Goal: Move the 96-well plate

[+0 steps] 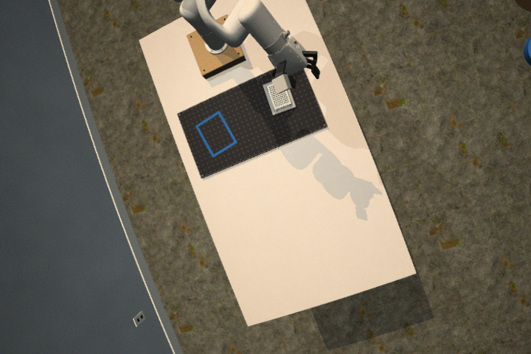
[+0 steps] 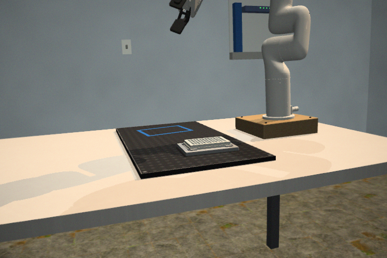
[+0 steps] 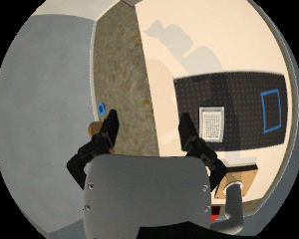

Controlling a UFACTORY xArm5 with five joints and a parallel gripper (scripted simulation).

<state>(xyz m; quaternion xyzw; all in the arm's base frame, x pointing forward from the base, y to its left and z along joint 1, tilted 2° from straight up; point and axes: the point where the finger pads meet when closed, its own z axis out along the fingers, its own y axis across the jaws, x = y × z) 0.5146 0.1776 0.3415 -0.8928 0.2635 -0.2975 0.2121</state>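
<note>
Now: the white 96-well plate 12 cm behind my hand, 6 cm to the right of it and 36 cm below it. Round my hand: grey plate nest N1: 12 cm behind, 6 cm to the right, 37 cm below.
</note>
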